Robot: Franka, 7 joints.
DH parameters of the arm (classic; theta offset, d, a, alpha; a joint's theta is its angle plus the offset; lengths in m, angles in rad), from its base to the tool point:
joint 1: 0 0.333 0 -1.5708
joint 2: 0 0 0 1.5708
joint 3: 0 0.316 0.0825 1.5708
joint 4: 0 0 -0.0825 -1.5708
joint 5: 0 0.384 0 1.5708
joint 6: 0 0 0.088 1.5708
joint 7: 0 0.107 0 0
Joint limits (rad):
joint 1: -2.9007..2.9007
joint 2: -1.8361..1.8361
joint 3: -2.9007..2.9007
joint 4: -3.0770..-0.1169
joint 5: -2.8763..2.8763
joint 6: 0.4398..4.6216
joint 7: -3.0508..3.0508
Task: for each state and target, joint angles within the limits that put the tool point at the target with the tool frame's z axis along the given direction. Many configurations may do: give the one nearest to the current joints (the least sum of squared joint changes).
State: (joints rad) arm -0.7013 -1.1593 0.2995 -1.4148 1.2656 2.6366 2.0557
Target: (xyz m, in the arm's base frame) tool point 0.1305 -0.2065 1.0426 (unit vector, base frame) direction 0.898 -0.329 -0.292
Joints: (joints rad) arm -0.9687 -0.4483 -0.1211 -1.1462 0.6865 1.7849 2.0557
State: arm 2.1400 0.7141 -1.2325 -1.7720 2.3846 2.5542 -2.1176
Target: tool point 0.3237 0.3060 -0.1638 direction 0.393 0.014 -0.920
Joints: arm 1.8754 1.7703 -0.6733 -1.7281 2.2583 2.7727 -2.1176
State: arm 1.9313 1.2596 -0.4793 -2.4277 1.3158 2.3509 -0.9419
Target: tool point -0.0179 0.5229 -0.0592 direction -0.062 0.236 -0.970
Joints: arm 2.1987 1.1929 -0.4357 -1.8191 1.8238 2.7876 -0.9419
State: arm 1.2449 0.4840 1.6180 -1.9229 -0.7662 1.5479 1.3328
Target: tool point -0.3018 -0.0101 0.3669 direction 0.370 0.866 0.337
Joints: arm 1.5006 0.2423 2.0980 -2.5983 -1.0696 0.6368 1.3328
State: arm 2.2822 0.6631 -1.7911 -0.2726 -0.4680 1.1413 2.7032
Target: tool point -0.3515 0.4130 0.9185 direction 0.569 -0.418 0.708
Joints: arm 2.4198 0.9434 -2.1855 -0.1819 -0.8794 1.5316 2.7032
